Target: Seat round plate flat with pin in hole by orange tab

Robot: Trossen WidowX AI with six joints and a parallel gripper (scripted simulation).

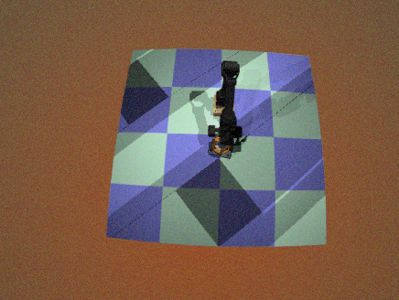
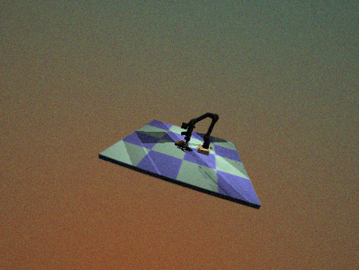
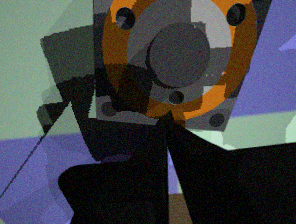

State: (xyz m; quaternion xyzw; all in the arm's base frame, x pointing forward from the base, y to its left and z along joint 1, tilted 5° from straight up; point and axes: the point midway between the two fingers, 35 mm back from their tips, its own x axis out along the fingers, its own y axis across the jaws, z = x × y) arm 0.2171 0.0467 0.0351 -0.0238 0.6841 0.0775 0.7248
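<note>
Now: gripper tip 5 cm short of the square grey base, 2 cm above it and 1 cm to the left of it.
</note>
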